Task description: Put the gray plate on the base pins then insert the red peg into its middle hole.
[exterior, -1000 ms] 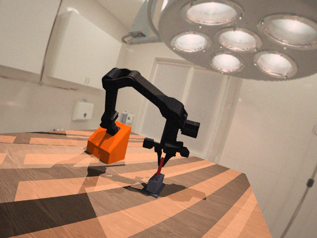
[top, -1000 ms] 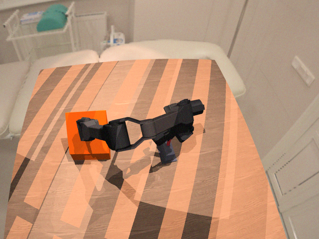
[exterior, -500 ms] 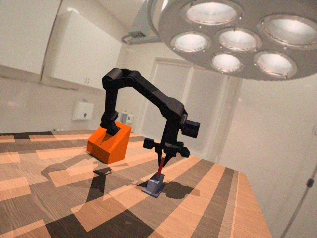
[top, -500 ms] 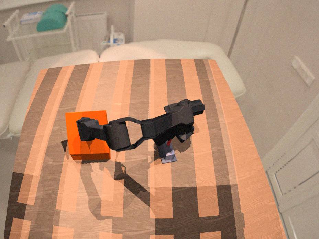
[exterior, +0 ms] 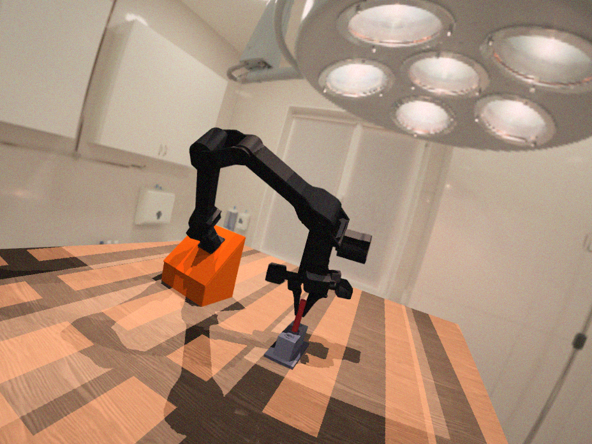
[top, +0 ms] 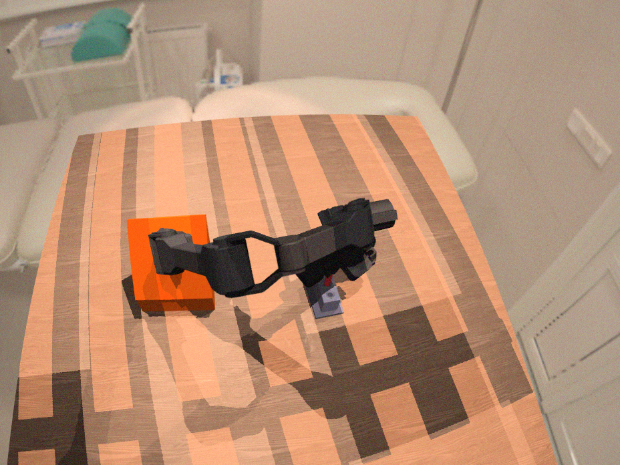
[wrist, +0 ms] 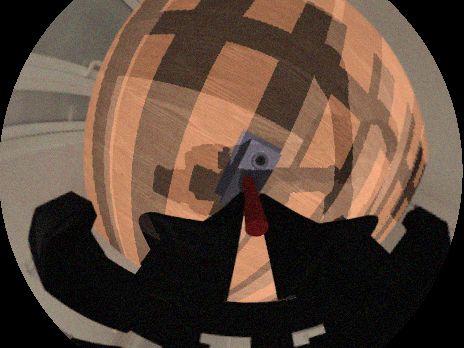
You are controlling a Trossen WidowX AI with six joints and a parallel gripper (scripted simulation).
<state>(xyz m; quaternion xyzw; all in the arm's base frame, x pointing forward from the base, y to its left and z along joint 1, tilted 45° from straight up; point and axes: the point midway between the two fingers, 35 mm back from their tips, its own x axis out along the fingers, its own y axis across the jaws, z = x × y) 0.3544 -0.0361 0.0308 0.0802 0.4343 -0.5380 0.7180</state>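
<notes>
The red peg lies right at my gripper tip. Round my gripper tip: base: 9 cm below; then gray plate: 5 cm below.
</notes>
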